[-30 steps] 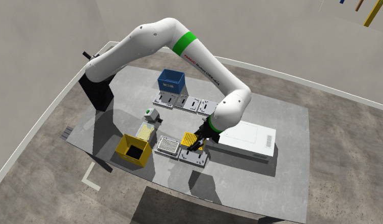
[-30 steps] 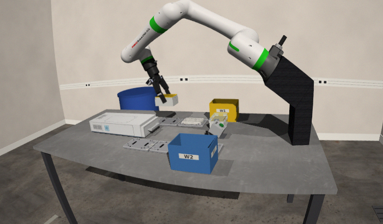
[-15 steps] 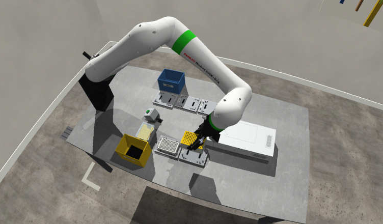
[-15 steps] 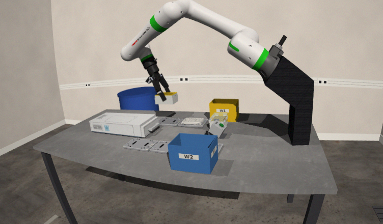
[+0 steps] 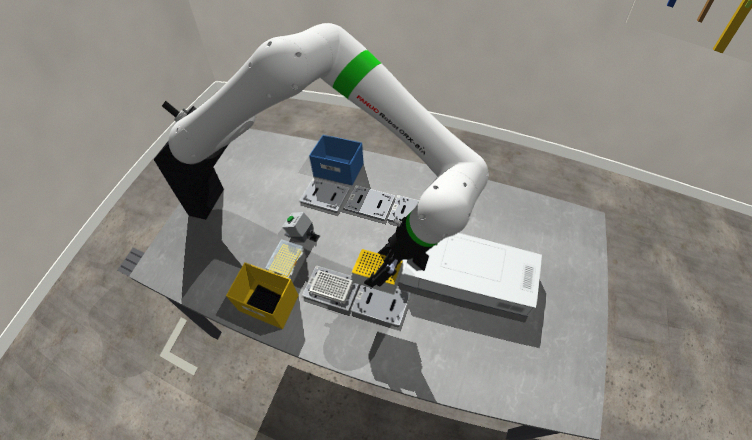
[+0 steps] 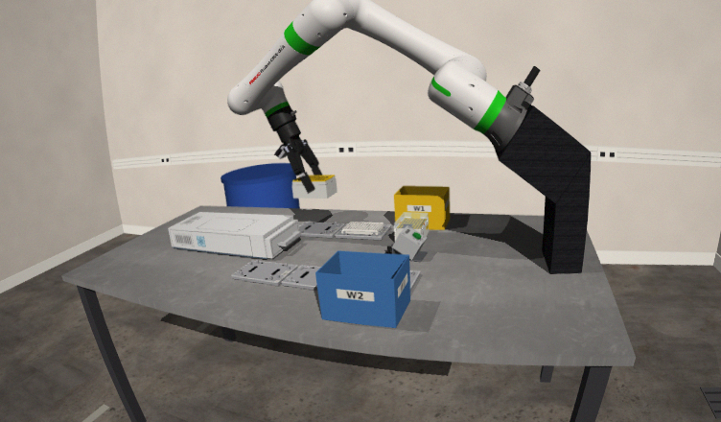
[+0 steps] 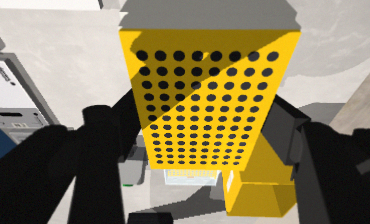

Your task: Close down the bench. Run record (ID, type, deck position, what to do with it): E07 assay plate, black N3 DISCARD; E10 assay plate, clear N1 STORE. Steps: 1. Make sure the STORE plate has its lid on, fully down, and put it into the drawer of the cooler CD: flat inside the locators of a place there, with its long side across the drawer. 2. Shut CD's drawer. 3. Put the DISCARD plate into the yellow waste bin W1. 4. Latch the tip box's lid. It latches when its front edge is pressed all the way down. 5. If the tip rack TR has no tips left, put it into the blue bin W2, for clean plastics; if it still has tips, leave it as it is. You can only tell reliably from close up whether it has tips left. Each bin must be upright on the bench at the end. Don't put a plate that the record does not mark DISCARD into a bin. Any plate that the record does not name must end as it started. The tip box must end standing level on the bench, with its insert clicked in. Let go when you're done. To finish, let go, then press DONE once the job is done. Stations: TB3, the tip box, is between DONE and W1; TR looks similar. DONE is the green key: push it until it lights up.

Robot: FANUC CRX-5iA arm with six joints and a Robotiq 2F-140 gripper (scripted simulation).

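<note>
The blue bin W2 is 55 cm to the left of my hand, 23 cm behind it and 15 cm below it. Also, from my hand: yellow tip rack TR (1 cm below, 1 cm behind); then clear lid (17 cm ahead, 16 cm below, 13 cm to the left); then white plate (17 cm below, 16 cm behind, 1 cm to the left).
</note>
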